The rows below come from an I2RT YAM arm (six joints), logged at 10 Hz.
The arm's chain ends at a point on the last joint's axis. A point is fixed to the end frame.
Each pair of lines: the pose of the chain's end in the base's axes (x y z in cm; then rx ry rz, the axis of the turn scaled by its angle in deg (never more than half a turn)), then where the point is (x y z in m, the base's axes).
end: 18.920, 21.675, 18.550, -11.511, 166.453, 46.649
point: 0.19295 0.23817 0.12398
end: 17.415, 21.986, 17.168, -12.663, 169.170, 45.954
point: 0.17510 0.24012 0.10967
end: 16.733, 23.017, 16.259, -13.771, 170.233, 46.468
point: 0.16682 0.25047 0.10058
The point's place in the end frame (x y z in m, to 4 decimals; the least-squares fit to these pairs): 0.0034 -0.0137 0.0637
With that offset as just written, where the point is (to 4 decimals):
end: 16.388, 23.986, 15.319, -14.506, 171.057, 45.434
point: 0.1628 0.2592 0.0909
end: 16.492, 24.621, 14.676, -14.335, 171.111, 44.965
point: 0.1639 0.2653 0.0844
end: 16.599, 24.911, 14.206, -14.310, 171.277, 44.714
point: 0.1649 0.2680 0.0796
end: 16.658, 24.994, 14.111, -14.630, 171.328, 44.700
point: 0.1654 0.2688 0.0787
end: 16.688, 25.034, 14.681, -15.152, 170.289, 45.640
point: 0.1664 0.2700 0.0846
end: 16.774, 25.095, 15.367, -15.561, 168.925, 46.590
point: 0.1684 0.2716 0.0918
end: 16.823, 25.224, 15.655, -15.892, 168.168, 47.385
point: 0.1693 0.2736 0.0949
